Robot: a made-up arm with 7 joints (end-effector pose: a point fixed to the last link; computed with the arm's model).
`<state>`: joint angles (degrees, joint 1 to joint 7).
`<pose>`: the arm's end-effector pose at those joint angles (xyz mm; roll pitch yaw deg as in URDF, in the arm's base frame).
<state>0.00 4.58 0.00 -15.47 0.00 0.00 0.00</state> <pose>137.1 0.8 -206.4 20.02 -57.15 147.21</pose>
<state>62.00 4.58 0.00 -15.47 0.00 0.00 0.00</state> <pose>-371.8 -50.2 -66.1 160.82 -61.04 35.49</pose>
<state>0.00 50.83 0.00 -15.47 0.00 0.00 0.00</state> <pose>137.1 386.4 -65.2 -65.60 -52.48 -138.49</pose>
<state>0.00 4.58 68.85 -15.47 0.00 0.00 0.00</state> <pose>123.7 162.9 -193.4 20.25 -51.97 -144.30</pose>
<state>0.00 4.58 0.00 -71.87 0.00 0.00 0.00</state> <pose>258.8 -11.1 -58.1 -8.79 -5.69 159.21</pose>
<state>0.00 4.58 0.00 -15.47 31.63 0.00 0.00</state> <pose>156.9 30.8 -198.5 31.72 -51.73 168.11</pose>
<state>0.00 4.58 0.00 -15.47 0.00 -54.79 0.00</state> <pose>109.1 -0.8 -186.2 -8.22 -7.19 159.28</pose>
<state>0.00 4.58 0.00 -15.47 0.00 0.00 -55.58</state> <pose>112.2 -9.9 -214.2 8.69 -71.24 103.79</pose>
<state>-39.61 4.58 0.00 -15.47 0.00 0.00 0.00</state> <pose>424.8 -66.7 -20.9 -5.16 -24.72 150.49</pose>
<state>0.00 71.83 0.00 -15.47 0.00 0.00 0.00</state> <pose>137.1 499.1 88.5 -85.12 -36.57 -124.60</pose>
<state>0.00 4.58 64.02 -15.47 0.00 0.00 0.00</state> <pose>131.0 153.2 -194.2 19.90 -52.30 -148.84</pose>
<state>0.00 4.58 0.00 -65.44 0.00 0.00 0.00</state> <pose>253.2 -9.3 -80.1 -6.50 -11.68 159.38</pose>
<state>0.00 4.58 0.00 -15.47 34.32 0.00 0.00</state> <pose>157.8 33.9 -198.0 32.79 -51.39 169.86</pose>
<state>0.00 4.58 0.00 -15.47 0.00 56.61 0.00</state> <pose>136.1 3.7 -241.9 145.87 -58.74 34.32</pose>
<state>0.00 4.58 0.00 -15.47 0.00 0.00 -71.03</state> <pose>104.6 -8.1 -216.2 11.56 -75.44 86.19</pose>
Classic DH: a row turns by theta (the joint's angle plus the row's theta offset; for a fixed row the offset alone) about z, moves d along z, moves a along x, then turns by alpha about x. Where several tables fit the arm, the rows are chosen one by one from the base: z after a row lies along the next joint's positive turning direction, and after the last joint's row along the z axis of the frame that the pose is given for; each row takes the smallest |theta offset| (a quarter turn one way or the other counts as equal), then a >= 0, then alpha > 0; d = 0 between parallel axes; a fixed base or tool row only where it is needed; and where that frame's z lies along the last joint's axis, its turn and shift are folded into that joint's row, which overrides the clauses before.
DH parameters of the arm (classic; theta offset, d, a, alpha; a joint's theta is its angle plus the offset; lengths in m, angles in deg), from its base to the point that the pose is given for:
base (fixed): 0 0.3234 0.0069 -70
joint 1: 90 0.0239 0.0169 90
joint 2: 70 0.0049 0.0025 -90
joint 3: -90 -0.3304 0.0474 -90
joint 4: 0 -0.02 -0.0187 90
joint 5: 0 -0.2091 0.0068 -90
joint 6: 0 -0.0327 0.0132 90
joint 7: 84.12 0 -0.0163 74.1
tool (fixed): 70.41 0.0265 0 0

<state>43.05 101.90 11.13 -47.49 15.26 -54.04 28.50</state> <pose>88.9 491.6 291.8 -59.38 -30.05 154.42</pose>
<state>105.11 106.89 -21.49 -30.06 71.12 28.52 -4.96</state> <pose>-150.1 538.2 356.8 -152.14 -5.20 -42.26</pose>
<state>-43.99 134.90 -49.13 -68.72 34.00 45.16 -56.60</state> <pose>145.0 422.0 518.2 -143.13 -13.33 -92.32</pose>
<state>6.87 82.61 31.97 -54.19 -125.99 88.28 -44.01</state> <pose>145.1 569.3 335.2 -78.76 68.25 16.04</pose>
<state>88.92 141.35 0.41 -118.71 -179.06 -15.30 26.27</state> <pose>168.1 333.9 181.0 25.87 -64.12 -130.12</pose>
